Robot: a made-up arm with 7 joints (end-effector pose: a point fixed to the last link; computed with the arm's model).
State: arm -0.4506 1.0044 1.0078 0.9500 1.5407 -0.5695 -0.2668
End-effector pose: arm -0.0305 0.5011 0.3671 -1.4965 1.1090 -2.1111
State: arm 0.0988 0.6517 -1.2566 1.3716 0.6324 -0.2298 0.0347
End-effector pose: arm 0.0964 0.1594 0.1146 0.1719 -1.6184 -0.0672
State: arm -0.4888 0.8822 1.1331 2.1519 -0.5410 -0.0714 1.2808
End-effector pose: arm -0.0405 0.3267 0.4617 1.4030 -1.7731 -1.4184
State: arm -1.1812 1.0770 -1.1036 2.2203 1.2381 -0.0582 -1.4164
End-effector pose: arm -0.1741 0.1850 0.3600 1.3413 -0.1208 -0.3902
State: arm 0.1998 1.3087 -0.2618 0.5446 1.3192 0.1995 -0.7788
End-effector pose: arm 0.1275 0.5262 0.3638 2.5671 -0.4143 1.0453
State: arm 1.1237 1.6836 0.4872 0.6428 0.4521 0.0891 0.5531
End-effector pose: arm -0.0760 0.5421 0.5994 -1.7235 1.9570 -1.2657
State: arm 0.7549 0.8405 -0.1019 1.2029 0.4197 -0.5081 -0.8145
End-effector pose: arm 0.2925 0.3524 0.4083 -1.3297 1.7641 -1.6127
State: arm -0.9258 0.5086 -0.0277 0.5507 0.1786 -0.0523 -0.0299
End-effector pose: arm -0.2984 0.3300 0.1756 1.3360 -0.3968 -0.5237
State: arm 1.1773 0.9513 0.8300 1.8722 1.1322 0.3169 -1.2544
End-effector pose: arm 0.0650 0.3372 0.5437 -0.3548 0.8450 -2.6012
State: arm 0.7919 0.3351 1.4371 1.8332 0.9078 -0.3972 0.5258
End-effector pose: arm 0.1116 0.3181 0.3284 -0.3735 1.3242 -1.3812
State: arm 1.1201 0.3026 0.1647 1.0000 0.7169 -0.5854 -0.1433
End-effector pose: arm 0.3939 0.2467 0.4529 -0.3966 1.9098 -2.2819
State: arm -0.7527 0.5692 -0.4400 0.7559 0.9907 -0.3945 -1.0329
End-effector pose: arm -0.2013 0.2722 0.1015 2.3532 -0.4259 0.0624
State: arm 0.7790 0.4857 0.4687 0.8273 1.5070 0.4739 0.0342
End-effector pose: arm 0.2949 0.3595 0.3148 -0.0312 -0.9986 1.9828
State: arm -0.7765 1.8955 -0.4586 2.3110 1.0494 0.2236 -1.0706
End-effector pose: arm 0.0363 0.2651 0.4260 1.4053 -1.5181 -0.6106
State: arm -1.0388 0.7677 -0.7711 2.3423 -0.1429 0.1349 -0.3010
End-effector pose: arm -0.1486 0.1701 0.3169 0.3385 -1.6810 -0.0502
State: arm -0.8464 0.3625 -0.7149 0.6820 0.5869 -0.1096 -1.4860
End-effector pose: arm -0.3024 0.1588 0.1031 2.2028 -0.5934 -0.8133
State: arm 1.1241 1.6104 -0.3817 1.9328 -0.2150 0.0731 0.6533
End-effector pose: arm 0.0913 0.3362 0.6155 -1.5603 2.0806 1.2243
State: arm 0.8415 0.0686 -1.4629 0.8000 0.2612 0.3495 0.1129
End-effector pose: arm 0.3491 -0.0233 0.2276 0.5383 -1.9834 -0.8822
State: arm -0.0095 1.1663 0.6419 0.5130 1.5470 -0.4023 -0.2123
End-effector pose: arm 0.0368 0.5474 0.3596 -1.6830 0.9429 -2.2617
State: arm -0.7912 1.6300 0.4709 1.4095 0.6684 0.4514 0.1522
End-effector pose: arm 0.1272 0.4151 0.4713 1.5195 -1.4747 -0.4917
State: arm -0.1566 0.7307 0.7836 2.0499 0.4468 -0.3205 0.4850
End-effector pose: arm 0.0272 0.3262 0.3796 -0.8238 2.8785 -0.3200
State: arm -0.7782 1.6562 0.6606 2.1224 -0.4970 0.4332 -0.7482
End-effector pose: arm 0.0954 0.3074 0.4961 -1.1580 1.7872 0.5088
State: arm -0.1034 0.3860 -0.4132 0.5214 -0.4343 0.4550 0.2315
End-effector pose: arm 0.0285 0.2512 0.0354 1.0035 -0.7358 -1.0013
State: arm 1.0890 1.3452 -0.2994 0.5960 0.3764 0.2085 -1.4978
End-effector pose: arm 0.1839 0.5384 0.5145 -2.2559 -0.0582 -0.9321
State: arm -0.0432 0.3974 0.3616 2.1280 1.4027 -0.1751 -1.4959
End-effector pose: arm 0.0729 0.2129 0.3397 1.1310 -0.3284 2.2085
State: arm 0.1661 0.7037 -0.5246 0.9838 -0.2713 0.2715 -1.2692
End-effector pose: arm 0.1749 0.3029 0.1334 -2.3476 1.6891 0.3576
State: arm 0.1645 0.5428 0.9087 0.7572 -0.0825 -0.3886 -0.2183
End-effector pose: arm 0.0771 0.4064 0.1593 2.3295 -1.4149 1.1098
